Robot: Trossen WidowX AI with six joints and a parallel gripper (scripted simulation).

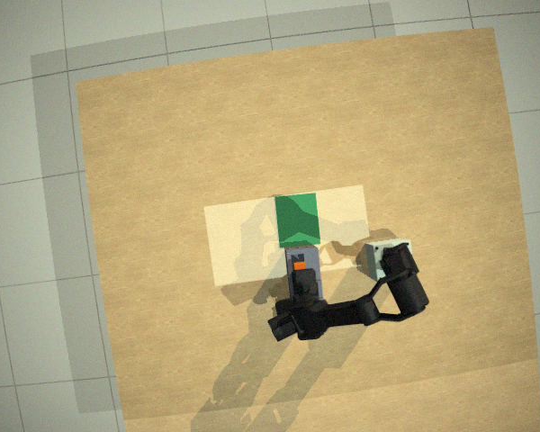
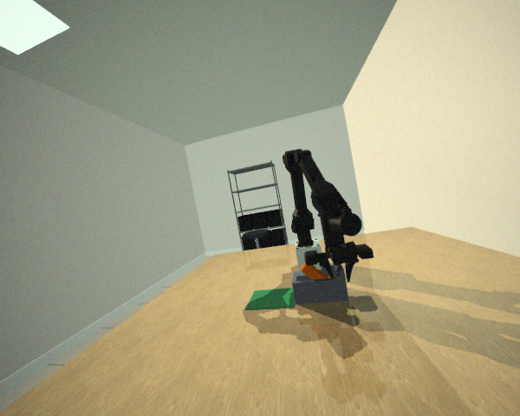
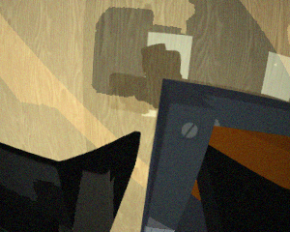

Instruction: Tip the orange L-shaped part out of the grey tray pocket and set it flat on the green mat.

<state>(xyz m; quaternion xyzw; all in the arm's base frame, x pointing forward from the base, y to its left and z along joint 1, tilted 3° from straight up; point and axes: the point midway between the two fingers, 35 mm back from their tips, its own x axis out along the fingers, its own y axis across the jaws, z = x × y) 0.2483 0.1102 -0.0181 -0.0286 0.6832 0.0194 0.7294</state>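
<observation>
Right now my gripper tip is 10 mm past the orange L-shaped part, 50 mm to the left of it and 10 mm below it. The rest, counted from my gripper tip: green mat: 10 mm ahead, 220 mm to the right, 50 mm below.
</observation>
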